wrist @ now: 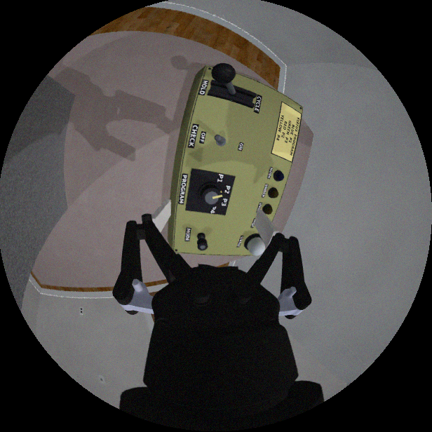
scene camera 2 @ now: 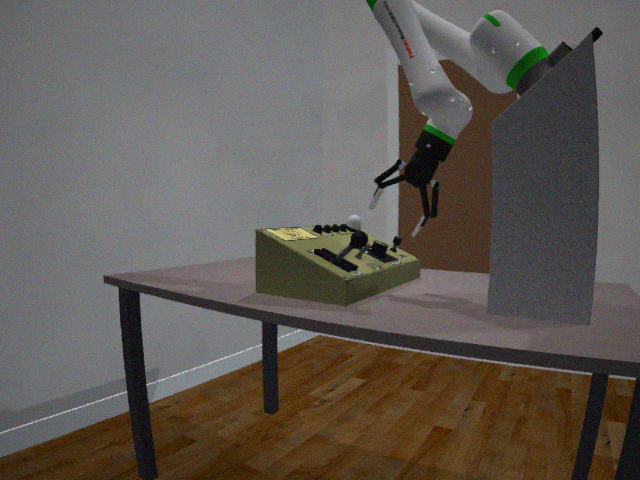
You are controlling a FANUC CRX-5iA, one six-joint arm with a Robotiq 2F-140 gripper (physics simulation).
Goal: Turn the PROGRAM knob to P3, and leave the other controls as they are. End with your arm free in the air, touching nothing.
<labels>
my gripper: wrist; scene camera 2
same spot on my gripper: (wrist: 129, 290) = (scene camera 2: 435, 183)
same spot on olive control box: (wrist: 260, 126) = (scene camera 2: 321, 246)
</labels>
